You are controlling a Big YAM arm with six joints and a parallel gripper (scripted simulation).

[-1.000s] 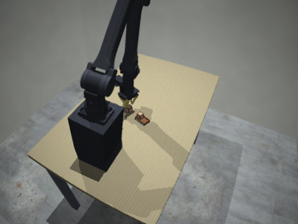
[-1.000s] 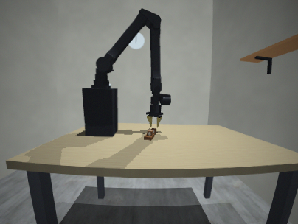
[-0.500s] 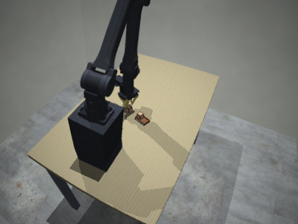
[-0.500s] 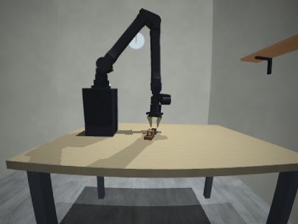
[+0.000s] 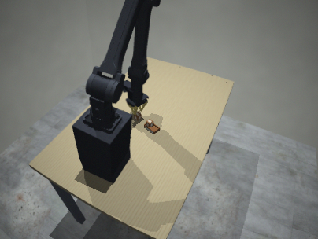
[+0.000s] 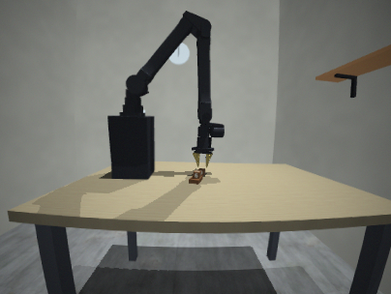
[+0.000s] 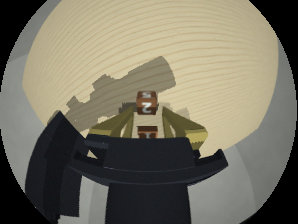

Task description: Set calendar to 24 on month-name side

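The brown digit cube is 30 mm below my hand. Round my hand: brown tray (50 mm behind, 100 mm to the right, 40 mm below).
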